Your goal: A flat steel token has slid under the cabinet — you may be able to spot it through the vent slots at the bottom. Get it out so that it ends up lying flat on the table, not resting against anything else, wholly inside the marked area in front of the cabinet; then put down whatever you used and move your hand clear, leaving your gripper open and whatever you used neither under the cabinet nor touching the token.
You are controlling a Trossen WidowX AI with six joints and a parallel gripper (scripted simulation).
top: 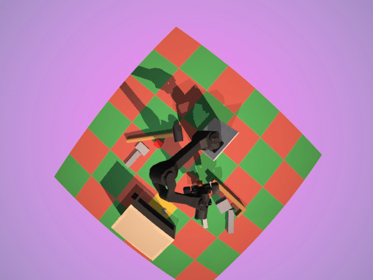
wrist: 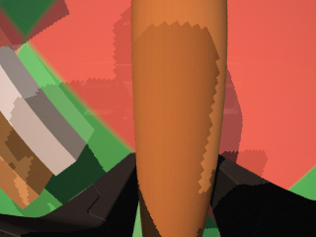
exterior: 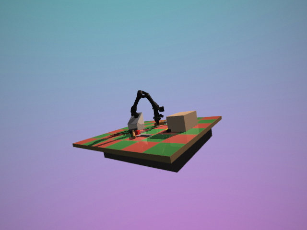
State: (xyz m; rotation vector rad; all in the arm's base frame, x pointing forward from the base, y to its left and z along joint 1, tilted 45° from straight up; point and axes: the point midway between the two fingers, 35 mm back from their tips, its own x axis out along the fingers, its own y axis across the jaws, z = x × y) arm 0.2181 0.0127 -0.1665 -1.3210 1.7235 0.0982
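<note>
The pale bar lies 7 cm to the left of my gripper tip, 5 cm behind it and 2 cm below it. From my gripper tip the other things lie so: grey block 19 cm to the left, 1 cm below, 1 cm behind; then grey bar 31 cm to the left, 3 cm ahead, 2 cm below; then grey token 27 cm ahead, 4 cm to the right, 2 cm below.
</note>
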